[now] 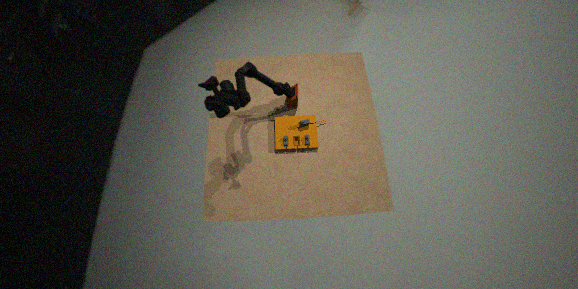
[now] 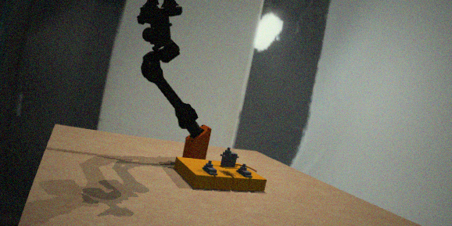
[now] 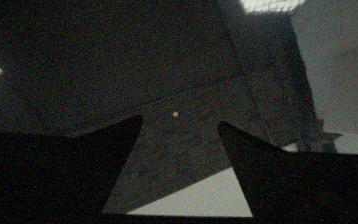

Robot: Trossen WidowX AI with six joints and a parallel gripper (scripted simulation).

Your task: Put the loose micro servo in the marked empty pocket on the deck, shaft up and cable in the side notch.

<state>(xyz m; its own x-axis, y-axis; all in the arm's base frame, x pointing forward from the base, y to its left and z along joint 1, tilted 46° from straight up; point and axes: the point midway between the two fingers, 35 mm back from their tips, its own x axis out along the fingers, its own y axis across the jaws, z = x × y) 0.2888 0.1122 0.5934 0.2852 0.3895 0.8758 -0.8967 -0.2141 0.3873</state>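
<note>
My gripper tip is 6 cm past the orange deck, 39 cm to the right of it and 65 cm above it.
</note>
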